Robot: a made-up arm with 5 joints.
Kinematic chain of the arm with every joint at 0, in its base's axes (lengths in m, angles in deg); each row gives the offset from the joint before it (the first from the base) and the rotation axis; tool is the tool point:
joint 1: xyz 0 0 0.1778 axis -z
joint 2: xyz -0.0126 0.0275 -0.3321 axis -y
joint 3: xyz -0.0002 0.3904 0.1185 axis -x
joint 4: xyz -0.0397 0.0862 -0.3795 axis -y
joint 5: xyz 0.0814 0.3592 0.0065 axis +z
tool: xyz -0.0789 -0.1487 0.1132
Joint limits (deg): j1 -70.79..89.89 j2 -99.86..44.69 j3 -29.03..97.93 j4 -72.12..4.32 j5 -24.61..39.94
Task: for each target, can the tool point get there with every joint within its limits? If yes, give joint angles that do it. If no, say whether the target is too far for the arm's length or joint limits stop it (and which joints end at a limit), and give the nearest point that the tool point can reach.
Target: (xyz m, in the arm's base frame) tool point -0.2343 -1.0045 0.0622
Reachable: no: joint limits stop it (at a limit: joint 1, joint 2, joint 4, joint 5) | nearest point -0.3145 -0.3062 -0.1996 | short by 0.750 m
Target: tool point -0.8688 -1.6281 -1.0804
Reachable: no: too far | nearest point -0.4921 -0.2455 -0.3492 | short by 1.609 m
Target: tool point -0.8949 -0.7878 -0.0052
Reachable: no: joint limits stop it (at a limit: joint 1, joint 2, joint 4, joint 5) | nearest point -0.6101 -0.2477 -0.1923 | short by 0.639 m
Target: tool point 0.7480 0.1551 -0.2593
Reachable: yes | joints 75.31 -15.31 -15.55 -17.30 29.64
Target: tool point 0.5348 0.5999 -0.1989
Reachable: yes | joints 45.23 24.92 -18.21 -8.92 -13.98
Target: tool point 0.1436 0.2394 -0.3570
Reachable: yes | joints 76.20 -61.51 69.69 -44.47 21.99
